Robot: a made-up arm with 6 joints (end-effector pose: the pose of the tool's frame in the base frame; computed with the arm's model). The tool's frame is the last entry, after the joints.
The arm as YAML. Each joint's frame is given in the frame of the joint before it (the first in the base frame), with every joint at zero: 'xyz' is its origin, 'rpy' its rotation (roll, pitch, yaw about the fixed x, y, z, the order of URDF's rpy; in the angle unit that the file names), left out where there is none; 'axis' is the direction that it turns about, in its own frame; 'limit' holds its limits. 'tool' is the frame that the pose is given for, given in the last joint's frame.
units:
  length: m
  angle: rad
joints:
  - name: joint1
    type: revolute
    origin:
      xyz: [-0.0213, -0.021, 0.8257]
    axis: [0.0, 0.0, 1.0]
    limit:
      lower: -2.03
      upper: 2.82
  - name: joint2
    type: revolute
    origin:
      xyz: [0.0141, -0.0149, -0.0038]
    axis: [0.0, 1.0, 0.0]
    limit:
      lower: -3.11
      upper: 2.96
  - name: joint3
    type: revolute
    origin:
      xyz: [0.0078, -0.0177, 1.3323]
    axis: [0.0, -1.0, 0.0]
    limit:
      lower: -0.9
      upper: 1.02
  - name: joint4
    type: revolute
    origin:
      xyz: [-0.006, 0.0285, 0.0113]
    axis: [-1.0, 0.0, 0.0]
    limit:
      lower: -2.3
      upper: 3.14
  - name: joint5
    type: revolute
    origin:
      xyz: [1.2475, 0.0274, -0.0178]
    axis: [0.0, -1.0, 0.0]
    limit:
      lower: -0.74
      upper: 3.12
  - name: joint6
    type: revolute
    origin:
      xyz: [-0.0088, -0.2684, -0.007]
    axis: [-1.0, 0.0, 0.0]
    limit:
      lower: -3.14
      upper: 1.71
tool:
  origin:
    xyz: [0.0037, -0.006, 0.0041]
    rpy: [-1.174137, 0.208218, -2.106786]
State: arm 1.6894 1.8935 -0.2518 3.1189 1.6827 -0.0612
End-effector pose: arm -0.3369 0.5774 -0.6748 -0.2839 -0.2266 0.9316 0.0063
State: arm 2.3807 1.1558 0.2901 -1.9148 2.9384 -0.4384
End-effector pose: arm -1.4456 1.2082 0.2605 0.3526 0.5376 -0.2731 0.7156
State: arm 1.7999 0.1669 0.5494 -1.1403 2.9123 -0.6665
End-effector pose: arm -0.2635 1.4452 2.3969 0.8220 0.4437 0.1711 0.3134
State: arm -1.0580 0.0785 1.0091 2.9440 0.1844 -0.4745
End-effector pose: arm 0.5745 -0.6014 3.1924 0.3924 0.2899 0.6322 0.6020
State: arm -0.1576 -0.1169 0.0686 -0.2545 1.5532 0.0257
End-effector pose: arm 1.0305 -0.4284 2.3037 0.4885 0.0284 -0.6358 0.5969
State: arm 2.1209 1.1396 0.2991 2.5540 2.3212 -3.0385
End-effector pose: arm -1.3171 1.7393 0.5399 0.8006 0.3347 0.0456 0.4949
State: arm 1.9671 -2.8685 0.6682 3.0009 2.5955 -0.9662
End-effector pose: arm 0.3309 -1.4832 -0.9941 0.2863 -0.2987 -0.6324 0.6549
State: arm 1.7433 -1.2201 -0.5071 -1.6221 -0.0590 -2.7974
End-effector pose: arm -0.0327 -0.1788 1.9261 0.1202 -0.3088 -0.5754 0.7478
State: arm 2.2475 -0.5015 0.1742 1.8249 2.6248 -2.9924
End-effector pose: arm -0.1857 0.1110 2.9656 -0.6739 -0.6601 0.3241 0.0716
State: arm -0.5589 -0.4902 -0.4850 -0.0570 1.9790 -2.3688
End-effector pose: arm 0.4016 -0.5713 1.9883 0.0708 0.1334 0.1574 0.9759
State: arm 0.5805 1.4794 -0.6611 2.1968 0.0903 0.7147
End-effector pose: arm 0.6292 0.5532 -0.2234 -0.5972 -0.5985 0.2736 0.4587
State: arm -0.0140 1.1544 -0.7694 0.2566 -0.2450 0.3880
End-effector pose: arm 0.8366 -0.2785 0.1740 0.8819 -0.4503 0.1060 0.0912
